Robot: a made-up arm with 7 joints. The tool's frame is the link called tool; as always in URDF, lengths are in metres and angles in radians.
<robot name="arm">
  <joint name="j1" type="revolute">
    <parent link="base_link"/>
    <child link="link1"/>
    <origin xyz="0 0 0.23"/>
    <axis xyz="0 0 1"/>
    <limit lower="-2.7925" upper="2.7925" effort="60" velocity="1.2"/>
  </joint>
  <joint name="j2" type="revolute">
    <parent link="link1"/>
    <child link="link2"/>
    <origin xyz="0 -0.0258 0.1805"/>
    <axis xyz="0 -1 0"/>
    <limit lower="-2.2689" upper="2.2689" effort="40" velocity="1.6"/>
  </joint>
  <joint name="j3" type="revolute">
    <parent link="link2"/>
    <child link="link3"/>
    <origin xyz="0 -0.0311 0.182"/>
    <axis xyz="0 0 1"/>
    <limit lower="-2.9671" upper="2.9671" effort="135" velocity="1.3"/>
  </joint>
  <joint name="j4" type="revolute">
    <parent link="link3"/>
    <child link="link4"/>
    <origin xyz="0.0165 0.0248 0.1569"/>
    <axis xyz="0 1 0"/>
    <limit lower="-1.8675" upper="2.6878" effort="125" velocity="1.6"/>
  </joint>
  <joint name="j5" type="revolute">
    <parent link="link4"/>
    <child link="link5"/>
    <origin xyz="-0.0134 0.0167 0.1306"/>
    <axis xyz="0 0 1"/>
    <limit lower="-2.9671" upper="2.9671" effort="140" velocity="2.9"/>
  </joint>
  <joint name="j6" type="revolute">
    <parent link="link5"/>
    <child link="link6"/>
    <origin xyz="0 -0.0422 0.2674"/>
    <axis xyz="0 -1 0"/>
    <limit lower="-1.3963" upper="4.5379" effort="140" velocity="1.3"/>
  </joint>
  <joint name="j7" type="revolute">
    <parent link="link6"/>
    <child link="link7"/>
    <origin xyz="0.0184 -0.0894 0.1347"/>
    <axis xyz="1 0 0"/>
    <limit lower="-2.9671" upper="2.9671" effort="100" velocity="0.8"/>
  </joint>
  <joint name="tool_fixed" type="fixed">
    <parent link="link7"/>
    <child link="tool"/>
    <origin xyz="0 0 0" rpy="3.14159 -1.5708 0"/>
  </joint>
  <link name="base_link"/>
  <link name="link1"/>
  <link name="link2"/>
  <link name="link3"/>
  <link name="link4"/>
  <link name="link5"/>
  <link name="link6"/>
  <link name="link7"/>
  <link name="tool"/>
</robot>
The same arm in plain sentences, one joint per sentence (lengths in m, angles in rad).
The arm has seven revolute joints in a row. What follows holds with every joint at zero, and every direction is one of the base frame's.
The first joint sits 0.23 m along +z from the base frame's origin and rotates about +z, from -2.7925 to 2.7925 rad.
The second joint sits 0.0258 m along -y and 0.1805 m along +z from the first joint and rotates about -y, from -2.2689 to 2.2689 rad.
The third joint sits 0.0311 m along -y and 0.182 m along +z from the second joint and rotates about +z, from -2.9671 to 2.9671 rad.
The fourth joint sits 0.0165 m along +x and 0.0248 m along +y and 0.1569 m along +z from the third joint and rotates about +y, from -1.8675 to 2.6878 rad.
The fifth joint sits 0.0134 m along -x and 0.0167 m along +y and 0.1306 m along +z from the fourth joint and rotates about +z, from -2.9671 to 2.9671 rad.
The sixth joint sits 0.0422 m along -y and 0.2674 m along +z from the fifth joint and rotates about -y, from -1.3963 to 4.5379 rad.
The seventh joint sits 0.0184 m along +x and 0.0894 m along -y and 0.1347 m along +z from the sixth joint and rotates about +x, from -2.9671 to 2.9671 rad.
The tool frame, which is the frame that the pose is given for, sits at the same point as the seventh joint; its axes are the base frame's turned by roll 3.1416, pitch -1.5708 and yaw 0 rad (as in URDF: about the fixed x, then y, then z).

